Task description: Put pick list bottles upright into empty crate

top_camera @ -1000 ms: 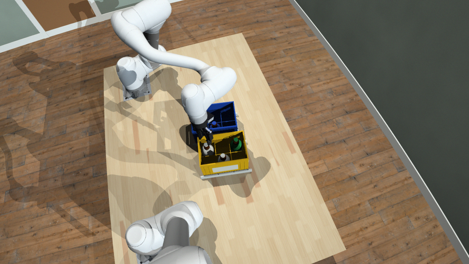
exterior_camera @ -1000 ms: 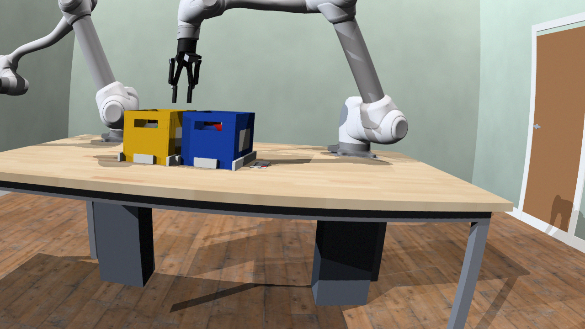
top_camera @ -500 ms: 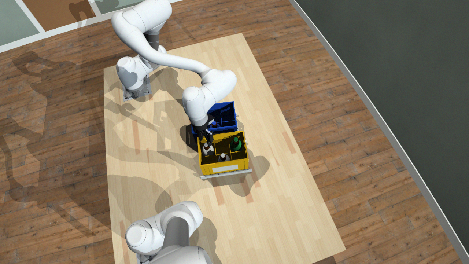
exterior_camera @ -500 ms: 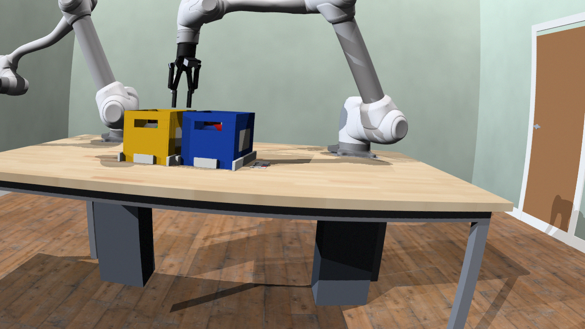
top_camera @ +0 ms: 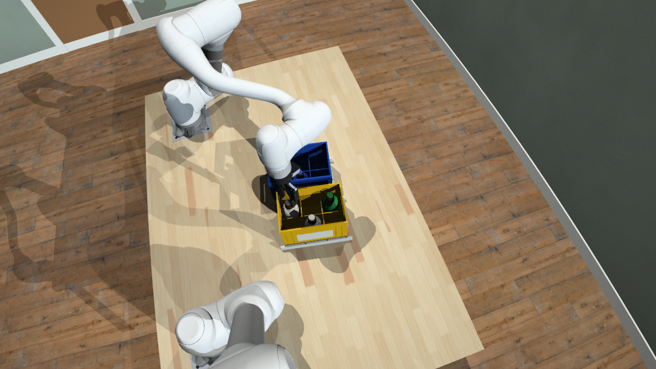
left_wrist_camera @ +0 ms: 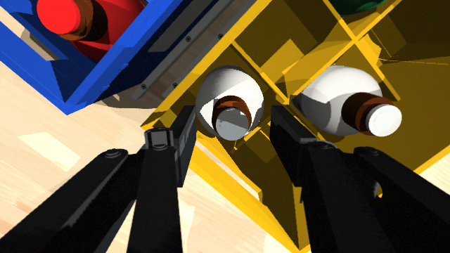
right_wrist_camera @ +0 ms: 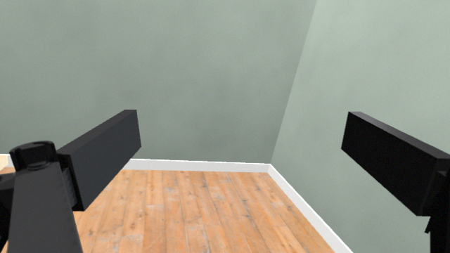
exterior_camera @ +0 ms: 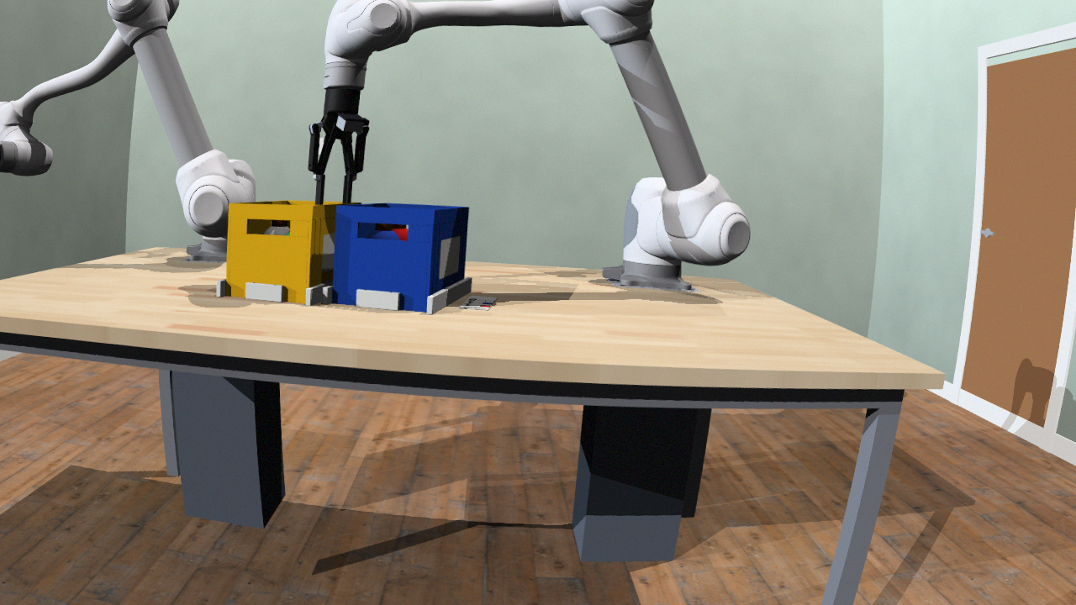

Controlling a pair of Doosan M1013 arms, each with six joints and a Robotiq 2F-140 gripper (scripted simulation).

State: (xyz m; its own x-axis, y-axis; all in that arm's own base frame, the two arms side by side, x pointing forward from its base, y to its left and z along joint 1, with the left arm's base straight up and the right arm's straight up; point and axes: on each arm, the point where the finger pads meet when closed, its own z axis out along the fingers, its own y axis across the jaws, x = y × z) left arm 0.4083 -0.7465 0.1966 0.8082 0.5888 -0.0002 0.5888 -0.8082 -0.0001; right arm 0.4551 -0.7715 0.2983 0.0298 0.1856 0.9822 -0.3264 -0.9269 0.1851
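Note:
The yellow crate is 110 mm below my left hand, 80 mm ahead of it and 50 mm to the right of it. From my left hand the other things lie so: red bottle 140 mm to the left, 110 mm below, 10 mm behind; then green bottle 170 mm ahead, 110 mm below, 20 mm to the right; then blue bottle 130 mm to the left, 110 mm below, 80 mm ahead.

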